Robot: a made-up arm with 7 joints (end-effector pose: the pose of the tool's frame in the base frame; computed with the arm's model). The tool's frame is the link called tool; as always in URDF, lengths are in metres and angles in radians.
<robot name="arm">
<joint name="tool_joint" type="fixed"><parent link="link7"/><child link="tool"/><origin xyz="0 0 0" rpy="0 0 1.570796"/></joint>
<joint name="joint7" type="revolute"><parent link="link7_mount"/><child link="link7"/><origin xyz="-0.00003 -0.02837 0" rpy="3.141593 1.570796 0"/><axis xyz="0 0 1"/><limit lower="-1.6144" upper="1.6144"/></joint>
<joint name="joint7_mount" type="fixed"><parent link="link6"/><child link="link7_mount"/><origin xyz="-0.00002 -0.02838 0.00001"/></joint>
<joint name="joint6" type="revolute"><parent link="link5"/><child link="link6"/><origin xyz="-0.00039 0.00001 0.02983" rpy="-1.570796 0 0"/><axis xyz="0 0 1"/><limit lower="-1.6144" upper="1.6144"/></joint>
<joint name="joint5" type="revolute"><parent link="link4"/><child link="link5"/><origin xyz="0.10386 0.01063 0.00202" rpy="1.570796 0 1.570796"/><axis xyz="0 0 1"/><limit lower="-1.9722" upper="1.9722"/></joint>
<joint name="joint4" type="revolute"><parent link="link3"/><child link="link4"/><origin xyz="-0.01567 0 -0.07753" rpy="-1.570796 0 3.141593"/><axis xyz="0 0 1"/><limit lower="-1.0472" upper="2.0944"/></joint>
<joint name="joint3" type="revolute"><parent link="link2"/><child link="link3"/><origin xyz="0.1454 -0.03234 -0.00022" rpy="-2.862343 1.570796 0"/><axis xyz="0 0 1"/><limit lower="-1.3" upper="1.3"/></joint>
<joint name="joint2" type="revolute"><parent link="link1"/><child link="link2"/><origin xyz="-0.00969 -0.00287 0.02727" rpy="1.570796 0 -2.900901"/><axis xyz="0 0 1"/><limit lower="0" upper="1.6"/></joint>
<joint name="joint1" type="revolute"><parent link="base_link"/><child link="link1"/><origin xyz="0 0 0" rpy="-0.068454 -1.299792 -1.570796"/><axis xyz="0 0 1"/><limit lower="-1.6" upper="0.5"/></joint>
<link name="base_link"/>
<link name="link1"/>
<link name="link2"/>
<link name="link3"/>
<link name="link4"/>
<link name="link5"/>
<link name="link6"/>
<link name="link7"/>
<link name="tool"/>
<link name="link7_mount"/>
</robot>
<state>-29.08 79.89 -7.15 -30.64 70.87 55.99 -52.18</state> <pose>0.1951 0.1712 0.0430 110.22 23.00 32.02</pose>
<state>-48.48 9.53 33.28 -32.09 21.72 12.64 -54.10</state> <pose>0.2283 0.1215 -0.0184 38.24 -34.51 -13.82</pose>
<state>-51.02 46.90 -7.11 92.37 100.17 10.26 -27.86</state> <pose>0.2322 0.3099 -0.2082 108.85 106.06 -24.17</pose>
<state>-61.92 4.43 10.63 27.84 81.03 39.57 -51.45</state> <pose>0.3597 0.0423 -0.1058 57.21 43.51 -9.69</pose>
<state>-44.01 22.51 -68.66 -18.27 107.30 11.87 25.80</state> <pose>0.1647 -0.0935 -0.1638 83.29 -110.77 -4.21</pose>
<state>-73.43 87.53 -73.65 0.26 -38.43 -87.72 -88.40</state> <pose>0.2151 0.1579 0.0137 87.90 -40.43 -134.24</pose>
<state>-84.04 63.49 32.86 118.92 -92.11 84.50 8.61</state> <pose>0.2840 0.2395 -0.0568 -114.74 44.48 -23.29</pose>
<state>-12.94 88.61 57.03 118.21 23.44 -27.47 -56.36</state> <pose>-0.0015 0.4231 -0.0599 12.08 54.37 16.25</pose>
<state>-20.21 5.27 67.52 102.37 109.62 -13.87 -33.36</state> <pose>0.0341 0.0282 -0.4098 5.48 77.34 -72.53</pose>
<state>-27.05 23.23 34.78 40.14 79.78 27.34 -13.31</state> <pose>0.1939 0.2517 -0.2581 71.48 70.25 25.14</pose>
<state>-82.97 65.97 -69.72 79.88 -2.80 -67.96 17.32</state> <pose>0.3112 0.2581 -0.0076 83.00 -32.05 -12.13</pose>
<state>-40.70 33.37 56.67 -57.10 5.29 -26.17 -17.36</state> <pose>0.0786 0.1304 0.0239 74.07 -102.52 27.42</pose>
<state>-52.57 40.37 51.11 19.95 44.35 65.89 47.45</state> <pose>0.2214 0.3111 -0.0712 28.12 38.77 122.51</pose>
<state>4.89 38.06 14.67 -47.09 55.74 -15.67 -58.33</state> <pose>0.1156 0.1150 -0.0939 111.25 6.88 -44.17</pose>
